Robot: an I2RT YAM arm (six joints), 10 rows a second.
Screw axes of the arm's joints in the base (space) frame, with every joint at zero. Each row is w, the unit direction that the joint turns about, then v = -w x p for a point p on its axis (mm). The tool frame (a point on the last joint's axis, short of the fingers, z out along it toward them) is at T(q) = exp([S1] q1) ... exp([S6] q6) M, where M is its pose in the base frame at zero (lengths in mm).
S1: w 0 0 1 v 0 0 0
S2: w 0 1 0 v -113.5 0 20
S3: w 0 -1 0 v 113.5 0 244
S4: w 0 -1 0 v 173.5 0 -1
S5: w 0 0 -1 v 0 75 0
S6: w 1 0 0 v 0 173.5 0
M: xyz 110.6 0 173.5 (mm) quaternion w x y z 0.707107 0 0.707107 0
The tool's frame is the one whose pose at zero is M.
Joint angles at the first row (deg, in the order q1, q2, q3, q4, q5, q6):
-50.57, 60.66, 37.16, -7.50, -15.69, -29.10
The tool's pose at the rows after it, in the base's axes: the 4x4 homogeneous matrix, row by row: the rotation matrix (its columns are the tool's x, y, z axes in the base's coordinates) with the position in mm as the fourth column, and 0 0 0 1 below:
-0.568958 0.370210 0.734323 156.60; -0.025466 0.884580 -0.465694 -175.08; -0.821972 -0.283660 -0.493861 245.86; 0 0 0 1
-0.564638 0.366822 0.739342 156.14; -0.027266 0.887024 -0.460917 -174.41; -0.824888 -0.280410 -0.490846 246.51; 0 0 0 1
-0.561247 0.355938 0.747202 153.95; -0.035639 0.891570 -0.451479 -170.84; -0.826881 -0.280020 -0.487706 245.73; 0 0 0 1
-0.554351 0.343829 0.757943 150.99; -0.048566 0.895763 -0.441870 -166.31; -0.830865 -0.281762 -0.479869 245.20; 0 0 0 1
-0.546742 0.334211 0.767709 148.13; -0.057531 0.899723 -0.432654 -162.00; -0.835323 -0.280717 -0.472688 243.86; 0 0 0 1
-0.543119 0.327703 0.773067 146.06; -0.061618 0.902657 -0.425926 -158.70; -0.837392 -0.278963 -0.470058 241.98; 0 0 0 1
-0.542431 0.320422 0.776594 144.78; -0.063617 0.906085 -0.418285 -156.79; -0.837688 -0.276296 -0.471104 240.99; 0 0 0 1
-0.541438 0.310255 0.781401 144.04; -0.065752 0.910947 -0.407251 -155.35; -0.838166 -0.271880 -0.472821 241.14; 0 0 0 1
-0.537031 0.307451 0.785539 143.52; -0.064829 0.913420 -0.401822 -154.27; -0.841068 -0.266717 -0.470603 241.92; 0 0 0 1
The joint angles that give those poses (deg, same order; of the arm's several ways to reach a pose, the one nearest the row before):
-50.54, 61.33, 37.59, -7.12, -15.73, -28.24
-50.59, 61.07, 37.55, -7.22, -16.18, -28.18
-50.55, 59.98, 36.80, -7.46, -16.86, -28.46
-50.53, 58.47, 35.82, -7.60, -17.71, -28.79
-50.51, 57.04, 34.74, -7.60, -18.50, -28.92
-50.45, 56.01, 33.84, -7.63, -18.96, -28.97
-50.46, 55.45, 33.43, -7.96, -19.43, -29.11
-50.47, 55.07, 33.40, -8.56, -20.09, -29.29
-50.46, 54.70, 33.40, -8.85, -20.48, -29.09

